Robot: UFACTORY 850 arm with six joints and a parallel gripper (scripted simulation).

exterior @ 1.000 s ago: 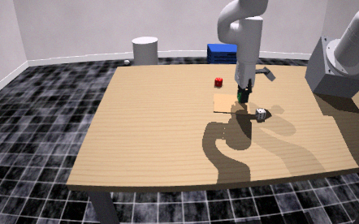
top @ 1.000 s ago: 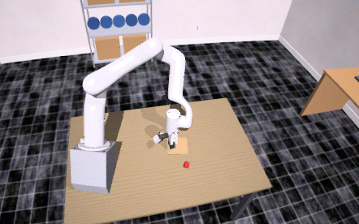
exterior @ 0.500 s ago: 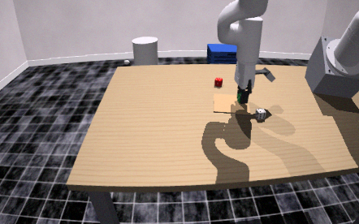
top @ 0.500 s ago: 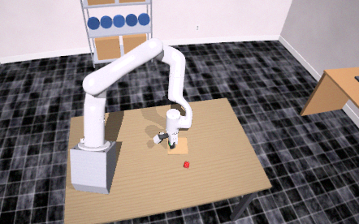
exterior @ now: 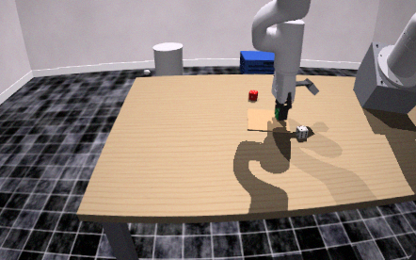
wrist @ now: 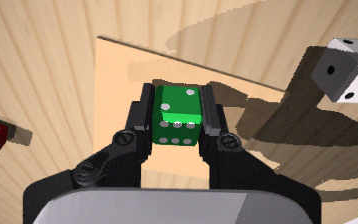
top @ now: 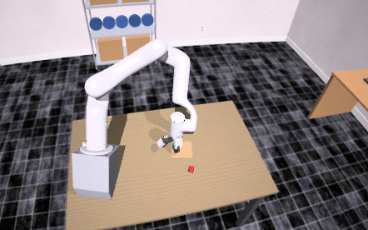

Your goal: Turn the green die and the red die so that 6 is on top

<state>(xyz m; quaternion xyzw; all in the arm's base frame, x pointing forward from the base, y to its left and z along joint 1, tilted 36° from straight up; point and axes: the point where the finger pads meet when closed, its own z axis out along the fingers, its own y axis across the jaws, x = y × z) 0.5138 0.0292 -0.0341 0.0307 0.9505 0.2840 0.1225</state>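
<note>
The green die is 1 cm below my hand. From my hand the other things lie so: red die 5 cm ahead, 17 cm to the right, 2 cm below; then tan mat 4 cm ahead, 3 cm below; then white die 4 cm behind, 11 cm to the left, 2 cm below.
</note>
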